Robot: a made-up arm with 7 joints.
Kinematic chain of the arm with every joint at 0, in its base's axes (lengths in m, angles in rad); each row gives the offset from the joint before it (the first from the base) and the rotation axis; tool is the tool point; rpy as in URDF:
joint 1: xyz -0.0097 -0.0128 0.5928 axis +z
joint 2: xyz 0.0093 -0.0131 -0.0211 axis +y
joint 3: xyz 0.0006 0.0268 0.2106 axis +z
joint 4: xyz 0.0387 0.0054 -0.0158 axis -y
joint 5: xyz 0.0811 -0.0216 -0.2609 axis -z
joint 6: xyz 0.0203 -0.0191 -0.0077 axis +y
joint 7: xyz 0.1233 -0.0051 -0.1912 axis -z
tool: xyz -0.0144 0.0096 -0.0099 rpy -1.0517 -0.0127 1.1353
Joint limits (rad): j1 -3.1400..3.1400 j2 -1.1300..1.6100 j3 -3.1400..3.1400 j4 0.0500..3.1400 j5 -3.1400..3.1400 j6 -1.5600..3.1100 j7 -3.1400..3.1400
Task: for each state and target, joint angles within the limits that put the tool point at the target. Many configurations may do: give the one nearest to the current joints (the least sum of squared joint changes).
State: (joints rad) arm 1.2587 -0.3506 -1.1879 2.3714 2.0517 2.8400 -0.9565
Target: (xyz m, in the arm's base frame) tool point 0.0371 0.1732 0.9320
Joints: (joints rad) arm 1.2536 0.0617 -1.1799 2.3054 1.9664 2.6909 -0.9727
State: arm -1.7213 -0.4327 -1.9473 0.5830 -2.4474 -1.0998 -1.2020
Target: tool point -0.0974 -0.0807 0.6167
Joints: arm -1.8001 -0.5670 -2.0036 0.5624 -2.6777 -1.5305 -1.1975
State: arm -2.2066 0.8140 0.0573 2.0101 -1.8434 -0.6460 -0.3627
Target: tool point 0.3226 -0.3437 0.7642
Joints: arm -1.6521 0.5269 0.5117 1.9231 -1.9017 -0.9853 -0.3533
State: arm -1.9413 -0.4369 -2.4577 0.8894 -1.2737 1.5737 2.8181
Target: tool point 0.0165 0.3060 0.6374
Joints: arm -1.7724 0.1392 -2.2507 0.8879 -1.0660 2.1555 2.8123
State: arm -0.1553 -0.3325 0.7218 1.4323 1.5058 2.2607 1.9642
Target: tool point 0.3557 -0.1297 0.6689
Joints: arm -0.8780 -0.0268 0.0247 1.2526 1.2020 2.0388 1.9821
